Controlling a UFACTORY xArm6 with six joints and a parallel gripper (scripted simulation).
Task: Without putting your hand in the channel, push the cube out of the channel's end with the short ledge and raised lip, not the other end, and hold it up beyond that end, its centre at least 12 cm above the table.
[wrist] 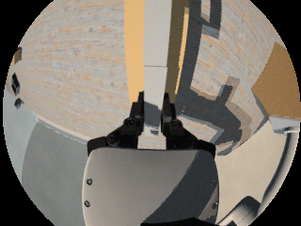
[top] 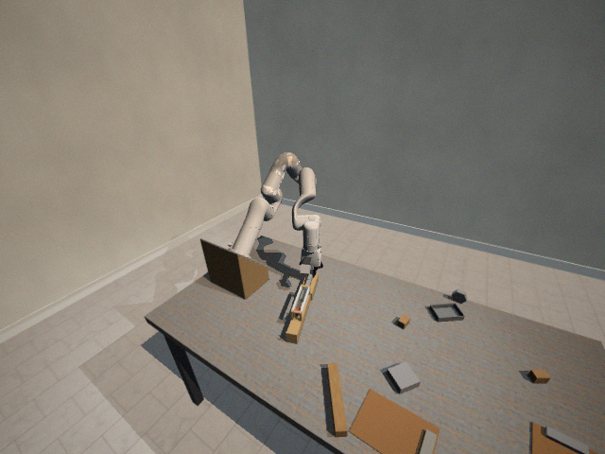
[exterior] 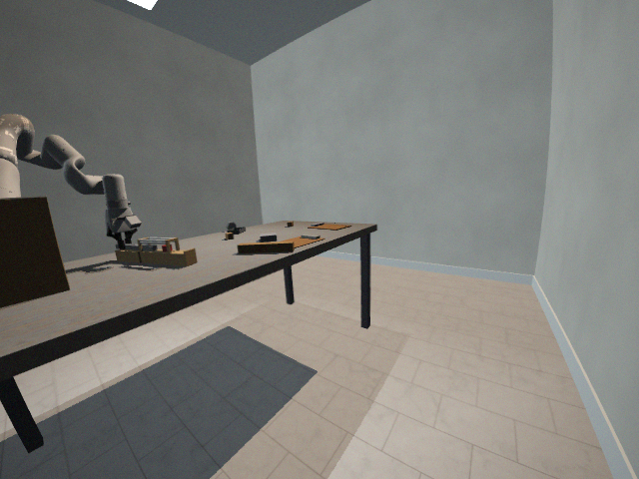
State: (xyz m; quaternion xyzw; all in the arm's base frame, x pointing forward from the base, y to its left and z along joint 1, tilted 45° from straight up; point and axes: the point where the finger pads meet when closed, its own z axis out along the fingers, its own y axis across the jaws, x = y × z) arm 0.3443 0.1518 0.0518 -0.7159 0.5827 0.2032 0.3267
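Right now my hand is 260 mm to the left of the red cube, 70 mm short of it and 10 mm above it. From my hand the other things lie so: channel (210 mm to the right, 50 mm ahead, 10 mm below); then pale grey stick (10 mm below); then wooden bar (500 mm to the right, 340 mm ahead, 50 mm below).
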